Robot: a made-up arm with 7 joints. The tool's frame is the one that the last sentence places.
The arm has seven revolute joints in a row. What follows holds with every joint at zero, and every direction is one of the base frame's.
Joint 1 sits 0.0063 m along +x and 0.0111 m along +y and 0.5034 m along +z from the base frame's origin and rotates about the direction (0, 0.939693, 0.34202).
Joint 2 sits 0.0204 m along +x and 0.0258 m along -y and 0.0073 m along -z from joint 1 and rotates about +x.
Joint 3 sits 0.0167 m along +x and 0.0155 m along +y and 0.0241 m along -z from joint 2 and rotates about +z.
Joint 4 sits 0.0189 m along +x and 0.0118 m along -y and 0.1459 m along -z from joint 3 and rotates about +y.
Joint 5 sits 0.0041 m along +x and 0.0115 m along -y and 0.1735 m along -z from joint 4 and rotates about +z.
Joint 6 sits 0.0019 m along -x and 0.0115 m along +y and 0.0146 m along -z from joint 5 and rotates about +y.
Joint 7 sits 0.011 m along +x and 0.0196 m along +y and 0.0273 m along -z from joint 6 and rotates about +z.
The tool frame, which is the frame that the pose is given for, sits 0.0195 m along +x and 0.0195 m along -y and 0.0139 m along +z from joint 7; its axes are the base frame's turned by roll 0.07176, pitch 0.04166 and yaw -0.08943 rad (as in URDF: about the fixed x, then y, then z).
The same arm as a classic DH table. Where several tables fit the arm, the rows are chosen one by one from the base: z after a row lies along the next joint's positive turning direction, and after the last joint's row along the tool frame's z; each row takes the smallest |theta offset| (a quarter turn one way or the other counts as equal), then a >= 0, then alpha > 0; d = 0 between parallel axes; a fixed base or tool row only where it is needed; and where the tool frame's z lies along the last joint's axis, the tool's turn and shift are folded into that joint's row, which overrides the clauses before.
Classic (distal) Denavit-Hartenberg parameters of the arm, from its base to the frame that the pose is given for. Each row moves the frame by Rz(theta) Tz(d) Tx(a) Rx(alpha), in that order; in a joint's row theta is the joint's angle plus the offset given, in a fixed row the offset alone. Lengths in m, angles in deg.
base (fixed): theta offset 0  d 0.4994  a 0.0063  alpha -70
joint 1: theta offset -90  d -0.0149  a 0.002  alpha -90
joint 2: theta offset 70  d 0.0371  a -0.0155  alpha 90
joint 3: theta offset 90  d -0.17  a 0.0189  alpha -90
joint 4: theta offset 0  d -0.0233  a 0.0041  alpha 90
joint 5: theta offset 0  d -0.1881  a -0.0019  alpha -90
joint 6: theta offset 0  d 0.0311  a 0.011  alpha 90
joint 7: theta offset 24.96  d -0.325  a 0.0094  alpha 4.75
tool (fixed): theta offset -30.17  d 0.3127  a 0  alpha 0

